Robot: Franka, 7 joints.
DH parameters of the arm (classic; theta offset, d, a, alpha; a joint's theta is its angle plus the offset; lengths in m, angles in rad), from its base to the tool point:
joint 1: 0 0.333 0 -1.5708
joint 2: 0 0 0 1.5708
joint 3: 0 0.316 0.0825 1.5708
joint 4: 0 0 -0.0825 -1.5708
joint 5: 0 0.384 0 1.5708
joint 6: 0 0 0.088 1.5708
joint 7: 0 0.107 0 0
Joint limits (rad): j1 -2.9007..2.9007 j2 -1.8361..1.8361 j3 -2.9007..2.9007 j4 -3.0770..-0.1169 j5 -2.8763..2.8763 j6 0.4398..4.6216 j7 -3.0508..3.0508
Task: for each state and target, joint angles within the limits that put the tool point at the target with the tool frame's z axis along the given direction. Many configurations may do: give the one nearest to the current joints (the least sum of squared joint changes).
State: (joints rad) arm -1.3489 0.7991 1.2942 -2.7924 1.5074 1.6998 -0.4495
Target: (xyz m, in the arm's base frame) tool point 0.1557 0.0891 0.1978 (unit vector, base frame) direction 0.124 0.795 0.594
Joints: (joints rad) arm -1.4358 0.6448 0.8051 -3.0770 1.0385 1.5267 -0.4495
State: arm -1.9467 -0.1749 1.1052 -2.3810 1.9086 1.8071 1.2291
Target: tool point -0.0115 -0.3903 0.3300 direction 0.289 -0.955 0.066
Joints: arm -2.2680 -0.4196 0.6552 -2.8292 2.7518 2.0254 1.2291
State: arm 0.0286 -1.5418 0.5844 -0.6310 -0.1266 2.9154 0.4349
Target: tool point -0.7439 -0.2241 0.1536 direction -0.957 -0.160 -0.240
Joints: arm 0.4156 -1.8027 -0.1174 -0.1199 -0.9723 3.4318 0.4349
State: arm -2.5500 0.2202 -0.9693 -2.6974 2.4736 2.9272 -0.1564
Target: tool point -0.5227 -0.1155 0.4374 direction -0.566 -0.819 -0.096
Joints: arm -2.2652 -0.1158 -0.6822 -2.2585 1.9621 2.3101 -0.1564
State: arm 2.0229 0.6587 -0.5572 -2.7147 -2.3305 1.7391 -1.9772
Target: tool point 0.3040 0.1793 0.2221 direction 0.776 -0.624 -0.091
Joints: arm 1.7036 0.0468 -0.8932 -2.7616 -1.6046 1.7189 -1.9772
